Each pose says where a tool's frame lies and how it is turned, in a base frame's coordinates. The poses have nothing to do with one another.
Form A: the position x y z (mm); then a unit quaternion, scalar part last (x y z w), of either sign.
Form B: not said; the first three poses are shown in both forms.
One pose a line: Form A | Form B
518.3 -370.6 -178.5 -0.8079 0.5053 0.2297 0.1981 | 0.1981 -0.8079 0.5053 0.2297 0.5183 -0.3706 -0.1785
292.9 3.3 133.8 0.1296 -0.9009 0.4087 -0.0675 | 0.0675 -0.1296 0.9009 -0.4087 0.2929 0.0033 0.1338
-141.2 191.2 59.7 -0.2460 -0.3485 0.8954 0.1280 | 0.1280 -0.2460 -0.3485 0.8954 -0.1412 0.1912 0.0597
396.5 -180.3 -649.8 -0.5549 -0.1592 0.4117 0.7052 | 0.7052 -0.5549 -0.1592 0.4117 0.3965 -0.1803 -0.6498
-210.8 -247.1 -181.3 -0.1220 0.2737 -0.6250 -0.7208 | 0.7208 0.1220 -0.2737 0.6250 -0.2108 -0.2471 -0.1813
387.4 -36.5 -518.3 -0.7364 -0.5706 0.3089 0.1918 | 0.1918 -0.7364 -0.5706 0.3089 0.3874 -0.0365 -0.5183
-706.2 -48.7 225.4 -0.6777 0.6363 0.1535 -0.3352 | 0.3352 0.6777 -0.6363 -0.1535 -0.7062 -0.0487 0.2254
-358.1 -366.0 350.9 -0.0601 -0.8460 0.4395 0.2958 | 0.2958 -0.0601 -0.8460 0.4395 -0.3581 -0.3660 0.3509
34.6 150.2 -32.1 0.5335 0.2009 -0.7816 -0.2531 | 0.2531 -0.5335 -0.2009 0.7816 0.0346 0.1502 -0.0321
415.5 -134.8 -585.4 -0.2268 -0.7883 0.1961 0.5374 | 0.5374 -0.2268 -0.7883 0.1961 0.4155 -0.1348 -0.5854
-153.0 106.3 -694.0 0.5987 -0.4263 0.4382 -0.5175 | 0.5175 -0.5987 0.4263 -0.4382 -0.1530 0.1063 -0.6940
